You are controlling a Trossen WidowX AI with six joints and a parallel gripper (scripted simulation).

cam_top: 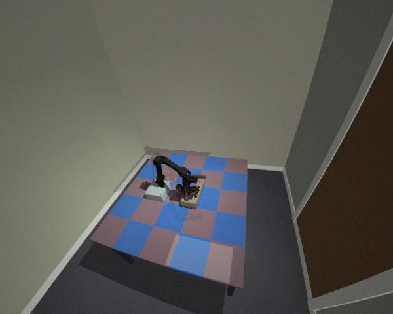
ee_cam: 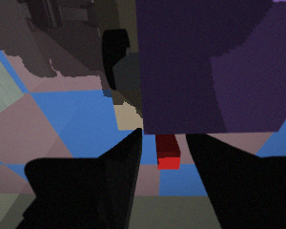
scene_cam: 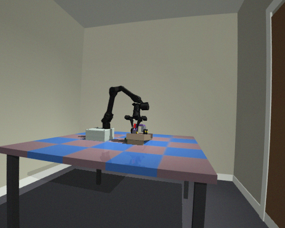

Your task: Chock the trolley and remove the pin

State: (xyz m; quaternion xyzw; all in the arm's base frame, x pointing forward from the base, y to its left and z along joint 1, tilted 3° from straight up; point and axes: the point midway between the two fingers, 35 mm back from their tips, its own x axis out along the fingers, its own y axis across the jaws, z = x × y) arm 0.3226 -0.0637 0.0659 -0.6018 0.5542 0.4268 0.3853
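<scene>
The yellow chock is 6 cm behind my gripper tip, 17 cm to the left of it and 5 cm below it. From my gripper tip the other things lie so: red-headed stop pin (right at my gripper tip); ramp (1 cm ahead, 10 cm to the left, 9 cm below); trolley (1 cm ahead, 9 cm to the left, 2 cm below).
</scene>
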